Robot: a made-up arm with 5 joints. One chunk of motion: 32 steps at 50 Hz.
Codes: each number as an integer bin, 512 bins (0 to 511) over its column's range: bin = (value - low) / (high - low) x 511, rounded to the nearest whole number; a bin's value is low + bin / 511 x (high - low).
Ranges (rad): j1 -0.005..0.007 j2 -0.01..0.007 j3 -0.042..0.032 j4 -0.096..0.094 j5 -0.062..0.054
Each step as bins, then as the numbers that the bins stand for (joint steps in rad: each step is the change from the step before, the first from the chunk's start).
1 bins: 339 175 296 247 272
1 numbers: 0.00296 -0.00418 0.00086 -0.00416 -0.00025
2 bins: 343 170 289 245 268
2 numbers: 0.00305 -0.00434 -0.00015 -0.00490 -0.00116
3 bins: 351 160 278 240 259
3 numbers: 0.00324 -0.00468 -0.00174 -0.00676 -0.00321
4 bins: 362 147 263 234 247
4 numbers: 0.00350 -0.00511 -0.00391 -0.00899 -0.00593
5 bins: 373 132 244 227 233
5 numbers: 0.00376 -0.00561 -0.00667 -0.01160 -0.00911
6 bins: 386 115 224 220 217
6 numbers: 0.00406 -0.00617 -0.00956 -0.01420 -0.01274
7 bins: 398 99 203 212 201
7 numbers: 0.00435 -0.00671 -0.01260 -0.01717 -0.01637
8 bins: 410 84 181 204 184
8 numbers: 0.00463 -0.00721 -0.01579 -0.02015 -0.02023
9 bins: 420 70 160 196 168
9 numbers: 0.00486 -0.00767 -0.01883 -0.02312 -0.02386
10 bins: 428 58 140 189 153
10 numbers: 0.00505 -0.00807 -0.02173 -0.02573 -0.02727
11 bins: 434 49 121 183 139
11 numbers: 0.00519 -0.00837 -0.02448 -0.02796 -0.03045
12 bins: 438 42 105 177 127
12 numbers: 0.00529 -0.00860 -0.02679 -0.03019 -0.03317
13 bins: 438 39 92 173 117
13 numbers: 0.00529 -0.00870 -0.02868 -0.03168 -0.03544
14 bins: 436 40 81 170 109
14 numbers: 0.00524 -0.00867 -0.03027 -0.03279 -0.03726
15 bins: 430 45 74 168 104
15 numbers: 0.00510 -0.00850 -0.03128 -0.03353 -0.03839
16 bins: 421 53 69 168 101
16 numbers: 0.00489 -0.00824 -0.03201 -0.03353 -0.03907
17 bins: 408 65 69 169 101
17 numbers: 0.00458 -0.00784 -0.03201 -0.03316 -0.03907
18 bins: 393 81 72 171 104
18 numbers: 0.00423 -0.00731 -0.03157 -0.03242 -0.03839
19 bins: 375 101 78 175 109
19 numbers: 0.00381 -0.00664 -0.03070 -0.03093 -0.03726
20 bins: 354 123 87 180 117
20 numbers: 0.00331 -0.00591 -0.02940 -0.02907 -0.03544
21 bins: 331 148 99 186 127
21 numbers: 0.00277 -0.00508 -0.02766 -0.02684 -0.03317
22 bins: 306 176 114 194 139
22 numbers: 0.00219 -0.00414 -0.02549 -0.02387 -0.03045
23 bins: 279 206 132 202 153
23 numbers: 0.00155 -0.00315 -0.02288 -0.02089 -0.02727
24 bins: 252 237 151 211 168
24 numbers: 0.00092 -0.00212 -0.02013 -0.01755 -0.02386
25 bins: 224 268 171 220 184
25 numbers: 0.00026 -0.00108 -0.01724 -0.01420 -0.02023
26 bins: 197 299 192 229 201
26 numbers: -0.00037 -0.00005 -0.01420 -0.01085 -0.01637
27 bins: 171 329 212 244 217
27 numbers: -0.00098 0.00095 -0.01130 -0.00528 -0.01274
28 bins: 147 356 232 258 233
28 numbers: -0.00155 0.00184 -0.00840 -0.00007 -0.00911
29 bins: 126 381 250 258 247
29 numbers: -0.00204 0.00268 -0.00580 -0.00007 -0.00593
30 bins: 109 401 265 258 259
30 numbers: -0.00244 0.00334 -0.00362 -0.00007 -0.00321
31 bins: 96 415 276 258 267
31 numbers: -0.00275 0.00381 -0.00203 -0.00007 -0.00139
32 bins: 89 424 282 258 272
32 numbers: -0.00291 0.00411 -0.00116 -0.00007 -0.00025
